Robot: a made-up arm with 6 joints. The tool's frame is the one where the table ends. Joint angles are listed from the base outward.
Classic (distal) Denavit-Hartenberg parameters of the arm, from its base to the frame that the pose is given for. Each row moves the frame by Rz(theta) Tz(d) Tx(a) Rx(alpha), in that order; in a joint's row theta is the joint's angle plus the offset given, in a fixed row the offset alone. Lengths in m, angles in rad.
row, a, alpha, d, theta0
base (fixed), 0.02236, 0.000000, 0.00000, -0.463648
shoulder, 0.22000, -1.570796, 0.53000, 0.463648
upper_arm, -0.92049, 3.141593, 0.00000, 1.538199
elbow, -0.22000, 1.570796, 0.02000, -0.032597
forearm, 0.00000, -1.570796, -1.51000, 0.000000
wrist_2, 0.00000, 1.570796, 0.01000, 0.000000
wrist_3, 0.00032, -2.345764, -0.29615, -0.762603
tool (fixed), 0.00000, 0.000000, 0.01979, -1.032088
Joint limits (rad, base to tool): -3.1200..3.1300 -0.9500..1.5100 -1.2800..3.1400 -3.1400..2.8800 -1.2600..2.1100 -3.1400..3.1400
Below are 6 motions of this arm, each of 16 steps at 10 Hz.
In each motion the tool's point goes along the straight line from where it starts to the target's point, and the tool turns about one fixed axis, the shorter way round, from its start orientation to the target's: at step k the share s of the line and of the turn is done. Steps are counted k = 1, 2, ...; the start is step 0. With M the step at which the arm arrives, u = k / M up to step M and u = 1 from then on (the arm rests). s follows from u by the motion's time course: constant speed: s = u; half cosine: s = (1 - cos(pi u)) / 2; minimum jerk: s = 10 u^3 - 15 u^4 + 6 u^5.
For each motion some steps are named. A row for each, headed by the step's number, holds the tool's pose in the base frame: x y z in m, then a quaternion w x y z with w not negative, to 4 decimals.
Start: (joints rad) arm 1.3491 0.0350 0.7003 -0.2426 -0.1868 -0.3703
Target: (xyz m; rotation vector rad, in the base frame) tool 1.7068 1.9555 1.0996 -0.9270 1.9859 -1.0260
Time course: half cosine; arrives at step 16
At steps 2, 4, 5, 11, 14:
2: 0.4307 1.5216 2.6252 0.4246 -0.3552 0.7355 0.3906
4: 0.5745 1.5705 2.4533 0.4306 -0.3681 0.7655 0.3052
5: 0.6750 1.6047 2.3332 0.4326 -0.3753 0.7826 0.2439
11: 1.4120 1.8553 1.4520 0.3937 -0.3801 0.8078 -0.2192
14: 1.6563 1.9383 1.1600 0.3610 -0.3630 0.7766 -0.3671

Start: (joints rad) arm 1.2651 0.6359 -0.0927 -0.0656 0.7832 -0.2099
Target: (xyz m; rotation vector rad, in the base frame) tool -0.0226 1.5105 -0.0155 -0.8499 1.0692 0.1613
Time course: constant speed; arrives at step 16
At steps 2, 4, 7, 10, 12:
2: 0.6697 2.1061 0.3923 0.4905 -0.3897 0.7686 0.1299
4: 0.5708 2.0210 0.3341 0.5368 -0.3939 0.7359 0.1231
7: 0.4225 1.8934 0.2467 0.6029 -0.3979 0.6824 0.1121
10: 0.2741 1.7658 0.1593 0.6645 -0.3990 0.6239 0.1002
12: 0.1752 1.6807 0.1010 0.7029 -0.3980 0.5822 0.0919

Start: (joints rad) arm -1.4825 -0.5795 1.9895 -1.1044 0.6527 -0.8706
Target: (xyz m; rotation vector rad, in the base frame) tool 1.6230 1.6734 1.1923 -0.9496 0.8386 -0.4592
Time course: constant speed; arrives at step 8
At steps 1, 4, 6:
1: -0.0888 1.8863 1.8941 0.8766 -0.4672 0.1132 0.0222
4: 0.6448 1.7950 1.5933 0.8505 -0.4634 0.2354 -0.0800
6: 1.1339 1.7342 1.3928 0.8208 -0.4542 0.3137 -0.1472

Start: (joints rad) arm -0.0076 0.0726 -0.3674 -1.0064 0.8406 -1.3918
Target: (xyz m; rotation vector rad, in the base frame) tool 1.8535 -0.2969 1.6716 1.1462 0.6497 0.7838
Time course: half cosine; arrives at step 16
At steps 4, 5, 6, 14, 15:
4: 1.9616 -0.2437 1.1158 0.4152 0.5771 0.4099 0.5715
5: 1.9520 -0.2484 1.1651 0.4458 0.5755 0.4020 0.5554
6: 1.9410 -0.2538 1.2214 0.4799 0.5728 0.3924 0.5363
14: 1.8583 -0.2945 1.6468 0.7088 0.5231 0.3003 0.3658
15: 1.8547 -0.2963 1.6653 0.7174 0.5197 0.2956 0.3575

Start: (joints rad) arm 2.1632 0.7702 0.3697 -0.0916 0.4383 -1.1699
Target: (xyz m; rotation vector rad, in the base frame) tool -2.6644 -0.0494 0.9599 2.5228 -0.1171 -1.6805
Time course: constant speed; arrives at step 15
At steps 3, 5, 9, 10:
3: -1.6659 1.7404 0.8503 0.1020 0.6620 -0.5751 -0.4697
5: -1.8323 1.4421 0.8685 0.0960 0.7075 -0.4944 -0.4957
9: -2.1651 0.8455 0.9051 0.0814 0.7786 -0.3201 -0.5336
10: -2.2484 0.6963 0.9142 0.0772 0.7919 -0.2744 -0.5401

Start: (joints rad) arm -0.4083 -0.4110 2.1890 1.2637 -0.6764 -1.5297
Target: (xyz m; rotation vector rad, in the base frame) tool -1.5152 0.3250 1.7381 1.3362 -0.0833 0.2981
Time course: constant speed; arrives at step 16
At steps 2, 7, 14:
2: -1.6533 0.4699 2.0763 0.9039 0.3970 -0.0949 0.1275
7: -1.6040 0.4181 1.9555 0.8642 0.4795 -0.0753 0.1322
14: -1.5349 0.3457 1.7864 0.7960 0.5878 -0.0468 0.1368

